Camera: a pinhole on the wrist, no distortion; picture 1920 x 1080 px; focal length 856.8 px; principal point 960.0 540.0 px. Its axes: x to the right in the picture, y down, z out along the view. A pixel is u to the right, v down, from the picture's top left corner.
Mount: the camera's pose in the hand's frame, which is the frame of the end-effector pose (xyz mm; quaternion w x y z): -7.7 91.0 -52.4 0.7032 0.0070 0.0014 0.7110
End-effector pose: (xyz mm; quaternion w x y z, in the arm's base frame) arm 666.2 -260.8 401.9 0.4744 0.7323 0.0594 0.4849
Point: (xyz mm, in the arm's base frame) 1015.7 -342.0 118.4
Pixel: 125.1 644.4
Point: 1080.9 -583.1 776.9
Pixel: 1292.5 87.6
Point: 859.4 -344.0 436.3
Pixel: 651.3 262.9
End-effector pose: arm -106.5 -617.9 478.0 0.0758 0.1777 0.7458 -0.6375
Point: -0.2 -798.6 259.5
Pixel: 1397.1 703.7
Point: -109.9 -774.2 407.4
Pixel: 784.6 518.8
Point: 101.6 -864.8 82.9
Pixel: 1782.2 776.5
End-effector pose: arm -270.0 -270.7 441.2 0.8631 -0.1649 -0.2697 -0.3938
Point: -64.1 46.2 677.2
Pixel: 1621.0 352.4
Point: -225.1 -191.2 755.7
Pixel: 887.6 104.2
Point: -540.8 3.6 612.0
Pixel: 688.1 966.4
